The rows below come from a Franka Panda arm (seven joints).
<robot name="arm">
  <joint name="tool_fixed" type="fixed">
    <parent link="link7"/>
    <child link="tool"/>
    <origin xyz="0 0 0.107"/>
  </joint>
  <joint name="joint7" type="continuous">
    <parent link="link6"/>
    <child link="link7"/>
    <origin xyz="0.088 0 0" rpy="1.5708 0 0"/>
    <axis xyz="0 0 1"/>
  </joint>
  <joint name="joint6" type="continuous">
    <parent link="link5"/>
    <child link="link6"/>
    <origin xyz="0 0 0" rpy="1.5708 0 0"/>
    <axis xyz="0 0 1"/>
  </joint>
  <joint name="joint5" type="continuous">
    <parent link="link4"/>
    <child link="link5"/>
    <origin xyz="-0.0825 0.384 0" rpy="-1.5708 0 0"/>
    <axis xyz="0 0 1"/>
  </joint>
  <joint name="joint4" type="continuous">
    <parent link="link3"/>
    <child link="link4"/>
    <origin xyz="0.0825 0 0" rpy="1.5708 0 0"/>
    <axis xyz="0 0 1"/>
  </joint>
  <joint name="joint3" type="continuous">
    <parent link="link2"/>
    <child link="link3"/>
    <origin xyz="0 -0.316 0" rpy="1.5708 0 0"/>
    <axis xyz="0 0 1"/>
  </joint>
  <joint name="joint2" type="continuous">
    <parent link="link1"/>
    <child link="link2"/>
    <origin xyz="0 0 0" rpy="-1.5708 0 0"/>
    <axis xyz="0 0 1"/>
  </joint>
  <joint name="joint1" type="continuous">
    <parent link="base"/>
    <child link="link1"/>
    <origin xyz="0 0 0.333"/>
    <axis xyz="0 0 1"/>
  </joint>
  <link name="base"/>
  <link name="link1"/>
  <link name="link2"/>
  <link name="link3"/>
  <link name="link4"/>
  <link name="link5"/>
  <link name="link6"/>
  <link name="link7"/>
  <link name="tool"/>
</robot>
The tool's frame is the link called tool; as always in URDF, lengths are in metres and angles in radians. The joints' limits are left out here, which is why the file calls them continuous.
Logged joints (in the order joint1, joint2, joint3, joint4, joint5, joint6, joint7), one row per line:
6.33, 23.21, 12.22, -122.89, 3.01, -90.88, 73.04
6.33, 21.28, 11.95, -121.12, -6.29, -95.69, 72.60
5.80, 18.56, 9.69, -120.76, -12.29, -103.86, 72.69
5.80, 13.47, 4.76, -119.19, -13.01, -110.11, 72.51
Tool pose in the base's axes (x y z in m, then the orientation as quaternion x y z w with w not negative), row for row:
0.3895, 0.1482, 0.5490, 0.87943, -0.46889, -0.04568, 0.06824
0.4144, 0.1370, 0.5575, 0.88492, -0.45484, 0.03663, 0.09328
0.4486, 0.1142, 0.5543, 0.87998, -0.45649, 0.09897, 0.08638
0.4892, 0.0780, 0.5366, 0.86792, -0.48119, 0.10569, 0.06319
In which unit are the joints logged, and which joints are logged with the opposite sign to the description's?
The joints are logged in degrees. Opposite sign: joint2, joint6.
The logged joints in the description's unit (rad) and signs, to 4 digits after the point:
0.1105, -0.4051, 0.2133, -2.1448, 0.0525, 1.5862, 1.2748
0.1105, -0.3714, 0.2086, -2.1139, -0.1098, 1.6701, 1.2671
0.1012, -0.3239, 0.1691, -2.1077, -0.2145, 1.8127, 1.2687
0.1012, -0.2351, 0.0831, -2.0803, -0.2271, 1.9218, 1.2655

